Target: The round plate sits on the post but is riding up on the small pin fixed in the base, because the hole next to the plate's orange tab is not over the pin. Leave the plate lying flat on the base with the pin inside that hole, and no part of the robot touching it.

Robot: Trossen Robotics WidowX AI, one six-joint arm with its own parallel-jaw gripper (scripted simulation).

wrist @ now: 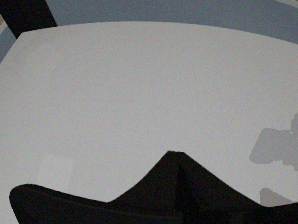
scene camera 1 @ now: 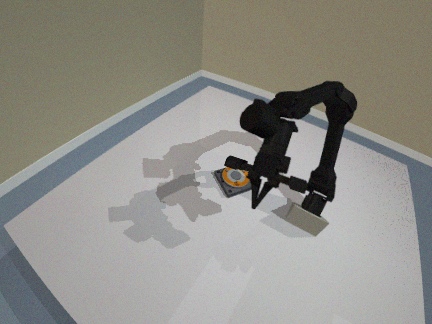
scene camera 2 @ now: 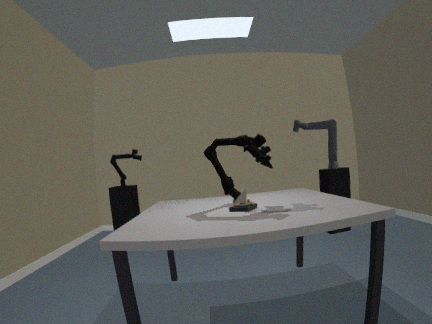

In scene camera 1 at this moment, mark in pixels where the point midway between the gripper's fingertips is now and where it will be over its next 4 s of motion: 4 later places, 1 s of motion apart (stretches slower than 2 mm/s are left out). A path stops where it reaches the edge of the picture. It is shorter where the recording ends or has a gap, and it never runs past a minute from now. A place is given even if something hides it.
My gripper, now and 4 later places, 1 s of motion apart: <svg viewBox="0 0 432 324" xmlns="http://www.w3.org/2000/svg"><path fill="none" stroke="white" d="M253 208L244 178L238 185L229 181L226 174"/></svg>
